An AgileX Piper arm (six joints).
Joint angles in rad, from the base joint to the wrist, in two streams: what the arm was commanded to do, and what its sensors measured. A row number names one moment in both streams.
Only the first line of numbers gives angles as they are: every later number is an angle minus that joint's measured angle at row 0.
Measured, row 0: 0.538, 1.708, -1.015, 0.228, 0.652, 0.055
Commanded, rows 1 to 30: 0.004, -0.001, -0.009, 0.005, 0.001, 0.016; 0.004, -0.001, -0.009, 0.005, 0.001, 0.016; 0.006, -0.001, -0.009, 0.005, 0.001, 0.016; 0.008, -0.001, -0.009, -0.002, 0.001, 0.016; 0.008, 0.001, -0.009, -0.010, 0.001, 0.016; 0.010, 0.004, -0.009, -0.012, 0.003, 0.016; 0.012, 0.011, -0.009, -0.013, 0.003, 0.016; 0.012, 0.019, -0.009, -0.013, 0.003, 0.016; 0.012, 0.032, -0.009, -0.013, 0.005, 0.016; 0.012, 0.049, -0.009, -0.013, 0.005, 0.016; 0.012, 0.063, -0.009, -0.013, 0.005, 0.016; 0.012, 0.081, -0.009, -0.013, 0.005, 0.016; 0.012, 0.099, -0.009, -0.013, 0.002, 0.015; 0.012, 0.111, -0.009, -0.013, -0.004, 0.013; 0.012, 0.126, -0.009, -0.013, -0.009, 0.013; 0.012, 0.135, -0.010, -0.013, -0.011, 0.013; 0.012, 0.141, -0.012, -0.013, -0.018, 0.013; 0.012, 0.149, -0.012, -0.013, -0.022, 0.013; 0.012, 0.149, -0.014, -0.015, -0.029, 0.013; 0.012, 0.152, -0.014, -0.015, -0.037, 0.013; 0.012, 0.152, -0.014, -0.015, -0.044, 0.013; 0.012, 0.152, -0.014, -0.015, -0.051, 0.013; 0.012, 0.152, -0.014, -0.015, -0.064, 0.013; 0.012, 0.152, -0.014, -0.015, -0.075, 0.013; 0.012, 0.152, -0.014, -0.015, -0.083, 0.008; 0.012, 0.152, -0.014, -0.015, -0.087, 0.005; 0.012, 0.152, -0.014, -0.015, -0.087, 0.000; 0.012, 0.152, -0.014, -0.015, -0.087, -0.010; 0.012, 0.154, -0.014, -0.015, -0.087, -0.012; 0.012, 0.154, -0.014, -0.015, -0.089, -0.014
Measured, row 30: 0.010, 0.153, -0.010, -0.008, -0.076, 0.006
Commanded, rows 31 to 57: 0.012, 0.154, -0.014, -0.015, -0.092, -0.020; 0.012, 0.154, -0.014, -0.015, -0.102, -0.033; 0.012, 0.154, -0.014, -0.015, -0.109, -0.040; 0.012, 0.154, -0.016, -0.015, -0.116, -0.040; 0.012, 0.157, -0.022, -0.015, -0.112, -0.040; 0.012, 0.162, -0.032, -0.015, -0.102, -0.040; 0.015, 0.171, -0.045, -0.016, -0.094, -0.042; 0.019, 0.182, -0.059, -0.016, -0.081, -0.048; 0.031, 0.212, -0.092, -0.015, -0.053, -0.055; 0.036, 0.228, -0.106, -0.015, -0.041, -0.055; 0.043, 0.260, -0.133, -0.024, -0.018, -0.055; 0.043, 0.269, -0.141, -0.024, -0.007, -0.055; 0.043, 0.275, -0.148, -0.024, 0.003, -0.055; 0.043, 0.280, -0.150, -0.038, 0.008, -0.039; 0.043, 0.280, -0.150, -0.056, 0.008, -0.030; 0.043, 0.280, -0.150, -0.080, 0.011, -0.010; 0.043, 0.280, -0.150, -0.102, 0.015, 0.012; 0.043, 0.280, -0.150, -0.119, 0.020, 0.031; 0.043, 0.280, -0.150, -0.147, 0.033, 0.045; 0.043, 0.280, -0.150, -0.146, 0.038, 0.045; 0.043, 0.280, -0.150, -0.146, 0.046, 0.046; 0.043, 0.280, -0.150, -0.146, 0.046, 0.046; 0.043, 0.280, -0.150, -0.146, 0.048, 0.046; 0.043, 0.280, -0.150, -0.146, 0.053, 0.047; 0.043, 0.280, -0.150, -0.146, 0.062, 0.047; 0.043, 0.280, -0.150, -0.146, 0.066, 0.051; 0.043, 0.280, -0.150, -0.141, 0.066, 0.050
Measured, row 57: 0.043, 0.268, -0.154, -0.125, 0.024, 0.043
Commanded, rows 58 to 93: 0.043, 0.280, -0.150, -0.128, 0.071, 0.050; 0.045, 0.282, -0.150, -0.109, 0.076, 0.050; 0.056, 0.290, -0.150, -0.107, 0.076, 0.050; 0.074, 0.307, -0.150, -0.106, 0.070, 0.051; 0.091, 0.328, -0.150, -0.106, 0.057, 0.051; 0.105, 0.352, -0.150, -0.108, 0.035, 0.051; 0.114, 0.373, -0.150, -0.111, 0.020, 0.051; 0.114, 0.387, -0.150, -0.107, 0.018, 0.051; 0.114, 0.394, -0.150, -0.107, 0.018, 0.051; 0.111, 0.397, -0.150, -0.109, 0.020, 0.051; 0.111, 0.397, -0.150, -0.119, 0.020, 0.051; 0.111, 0.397, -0.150, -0.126, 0.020, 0.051; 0.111, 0.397, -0.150, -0.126, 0.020, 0.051; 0.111, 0.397, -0.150, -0.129, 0.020, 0.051; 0.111, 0.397, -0.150, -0.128, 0.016, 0.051; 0.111, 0.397, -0.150, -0.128, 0.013, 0.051; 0.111, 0.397, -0.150, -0.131, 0.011, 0.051; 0.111, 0.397, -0.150, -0.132, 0.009, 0.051; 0.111, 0.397, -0.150, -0.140, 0.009, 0.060; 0.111, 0.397, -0.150, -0.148, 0.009, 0.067; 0.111, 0.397, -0.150, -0.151, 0.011, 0.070; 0.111, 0.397, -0.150, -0.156, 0.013, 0.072; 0.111, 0.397, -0.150, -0.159, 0.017, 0.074; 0.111, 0.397, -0.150, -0.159, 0.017, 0.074; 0.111, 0.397, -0.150, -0.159, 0.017, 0.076; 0.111, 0.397, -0.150, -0.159, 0.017, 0.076; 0.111, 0.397, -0.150, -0.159, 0.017, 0.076; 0.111, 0.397, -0.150, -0.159, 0.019, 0.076; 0.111, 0.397, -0.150, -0.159, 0.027, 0.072; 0.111, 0.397, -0.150, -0.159, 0.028, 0.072; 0.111, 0.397, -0.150, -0.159, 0.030, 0.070; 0.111, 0.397, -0.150, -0.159, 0.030, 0.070; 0.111, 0.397, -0.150, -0.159, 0.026, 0.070; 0.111, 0.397, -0.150, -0.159, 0.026, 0.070; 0.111, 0.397, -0.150, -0.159, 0.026, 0.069; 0.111, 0.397, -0.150, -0.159, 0.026, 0.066
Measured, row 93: 0.108, 0.321, -0.180, -0.204, 0.057, 0.069
